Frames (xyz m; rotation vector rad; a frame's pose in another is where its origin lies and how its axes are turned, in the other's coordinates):
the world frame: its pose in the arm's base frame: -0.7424 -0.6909 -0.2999 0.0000 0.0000 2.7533
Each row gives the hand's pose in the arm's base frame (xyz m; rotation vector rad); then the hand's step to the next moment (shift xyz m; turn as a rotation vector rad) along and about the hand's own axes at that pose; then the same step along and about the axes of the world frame.
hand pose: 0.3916 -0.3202 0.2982 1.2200 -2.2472 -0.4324
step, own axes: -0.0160 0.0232 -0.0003 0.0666 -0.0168 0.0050
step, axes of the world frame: 0.0175 -0.0209 0.0072 -0.0049 0.0682 0.0078
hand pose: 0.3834 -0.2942 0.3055 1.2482 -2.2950 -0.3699
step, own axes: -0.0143 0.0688 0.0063 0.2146 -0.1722 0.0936
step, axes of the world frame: 0.0607 -0.0285 0.0219 -0.0781 0.2637 -0.0939
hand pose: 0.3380 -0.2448 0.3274 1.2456 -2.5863 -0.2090
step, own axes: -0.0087 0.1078 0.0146 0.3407 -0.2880 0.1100
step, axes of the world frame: 0.1016 -0.0384 0.0105 -0.1484 0.4192 -0.1158
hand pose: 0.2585 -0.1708 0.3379 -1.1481 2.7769 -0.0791
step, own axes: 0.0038 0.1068 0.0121 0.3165 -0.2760 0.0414
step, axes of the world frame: 0.0976 -0.0390 -0.0231 -0.1375 0.3962 -0.0466
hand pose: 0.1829 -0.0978 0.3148 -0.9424 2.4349 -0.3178
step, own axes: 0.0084 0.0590 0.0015 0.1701 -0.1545 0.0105
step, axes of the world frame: 0.0490 -0.0204 -0.0271 -0.0728 0.2178 -0.0127
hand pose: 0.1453 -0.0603 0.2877 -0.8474 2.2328 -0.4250
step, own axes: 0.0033 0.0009 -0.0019 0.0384 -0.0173 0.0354
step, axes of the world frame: 0.0027 0.0027 -0.0008 -0.0267 0.0330 -0.0350
